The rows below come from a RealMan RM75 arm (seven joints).
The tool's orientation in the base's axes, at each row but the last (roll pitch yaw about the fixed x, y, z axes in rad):
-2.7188 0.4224 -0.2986
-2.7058 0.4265 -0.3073
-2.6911 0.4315 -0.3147
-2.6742 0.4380 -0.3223
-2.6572 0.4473 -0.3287
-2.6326 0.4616 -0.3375
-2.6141 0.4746 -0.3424
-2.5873 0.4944 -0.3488
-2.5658 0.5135 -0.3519
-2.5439 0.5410 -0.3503
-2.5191 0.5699 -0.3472
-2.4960 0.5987 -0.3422
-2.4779 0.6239 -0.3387
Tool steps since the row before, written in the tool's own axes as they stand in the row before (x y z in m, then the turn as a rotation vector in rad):
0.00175 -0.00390 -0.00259 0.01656 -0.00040 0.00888
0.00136 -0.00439 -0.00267 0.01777 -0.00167 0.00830
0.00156 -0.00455 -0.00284 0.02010 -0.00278 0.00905
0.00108 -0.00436 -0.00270 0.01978 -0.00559 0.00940
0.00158 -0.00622 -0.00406 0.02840 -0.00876 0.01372
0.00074 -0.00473 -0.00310 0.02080 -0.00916 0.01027
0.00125 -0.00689 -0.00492 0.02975 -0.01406 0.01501
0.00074 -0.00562 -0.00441 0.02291 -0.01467 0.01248
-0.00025 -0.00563 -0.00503 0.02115 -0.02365 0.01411
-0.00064 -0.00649 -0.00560 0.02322 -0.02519 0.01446
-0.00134 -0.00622 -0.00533 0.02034 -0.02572 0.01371
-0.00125 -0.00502 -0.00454 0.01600 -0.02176 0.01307
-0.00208 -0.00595 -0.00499 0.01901 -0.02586 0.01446
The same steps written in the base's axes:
0.00381 0.00144 0.00290 0.01251 0.00034 -0.01403
0.00373 0.00181 0.00333 0.01425 0.00074 -0.01356
0.00404 0.00169 0.00347 0.01660 0.00137 -0.01471
0.00354 0.00164 0.00350 0.01755 0.00387 -0.01371
0.00517 0.00205 0.00517 0.02550 0.00624 -0.01955
0.00360 0.00151 0.00416 0.01999 0.00677 -0.01330
0.00554 0.00172 0.00630 0.02901 0.01058 -0.01884
0.00444 0.00100 0.00555 0.02417 0.01147 -0.01341
0.00384 0.00070 0.00647 0.02726 0.01931 -0.00948
0.00425 0.00080 0.00743 0.02971 0.01998 -0.01005
0.00364 0.00075 0.00742 0.02789 0.02063 -0.00773
0.00298 0.00029 0.00620 0.02233 0.01884 -0.00683
0.00313 0.00061 0.00738 0.02678 0.02161 -0.00742

